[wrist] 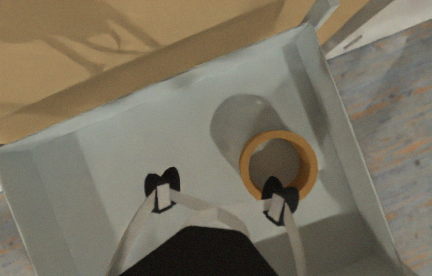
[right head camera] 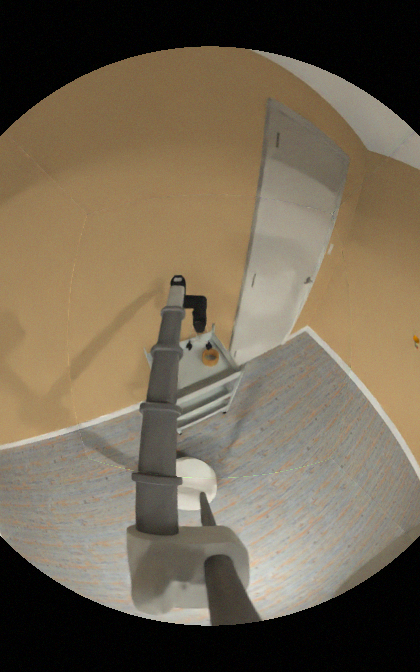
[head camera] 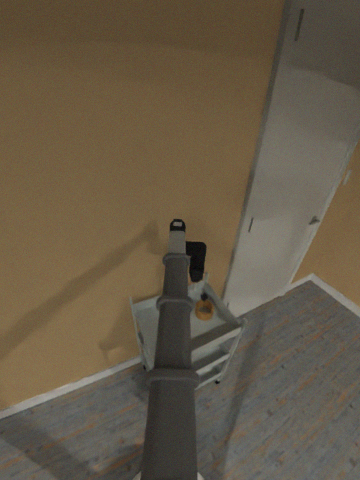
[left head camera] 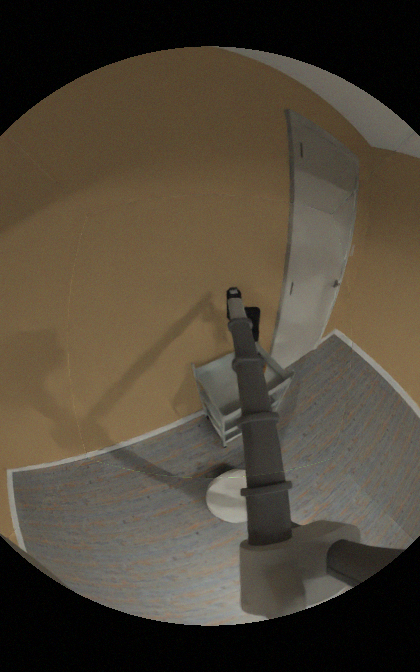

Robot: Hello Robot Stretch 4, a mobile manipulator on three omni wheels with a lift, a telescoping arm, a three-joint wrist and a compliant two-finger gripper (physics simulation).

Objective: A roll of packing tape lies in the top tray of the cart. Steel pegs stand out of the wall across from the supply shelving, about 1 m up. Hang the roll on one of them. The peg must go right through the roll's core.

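Frame: origin at the robot's base, x ahead, y left, z up, level; centimetres.
Where they show: gripper, fingertip midpoint: [wrist: 221,187].
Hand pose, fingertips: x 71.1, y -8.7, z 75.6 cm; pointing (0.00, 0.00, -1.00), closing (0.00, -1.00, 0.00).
After its pixels a point has its place.
The orange-brown roll of packing tape [head camera: 204,316] @(x 67.8, y -15.1, z 67.1 cm) [right head camera: 205,358] [wrist: 244,167] @(x 72.2, y -11.3, z 68.5 cm) stands in the top tray of the pale grey cart [head camera: 220,335] @(x 59.7, y -22.6, z 63.5 cm) [left head camera: 215,382] [right head camera: 210,385] [wrist: 125,125] @(x 76.0, y 6.3, z 63.5 cm), right of its middle, with its open core facing up. My gripper [right head camera: 199,345] [wrist: 221,187] @(x 71.1, y -8.7, z 75.6 cm) is open and empty, pointing down above the tray. In the wrist view its right fingertip overlaps the roll's near rim, and its left fingertip is over bare tray. Contact with the roll does not show. In the left head view the arm hides the roll and fingers. The wall pegs do not show.
The cart stands close to a tan wall [head camera: 125,150] @(x 78.2, y 18.1, z 140.8 cm) [left head camera: 175,250] [right head camera: 150,225], near a grey door [head camera: 295,150] @(x 114.9, y -59.2, z 139.1 cm) [left head camera: 320,225] [right head camera: 300,200]. Raised walls edge the tray. My round white base [left head camera: 225,495] [right head camera: 197,482] is in front of the cart. A small yellow object [right head camera: 416,340] shows at the far right.
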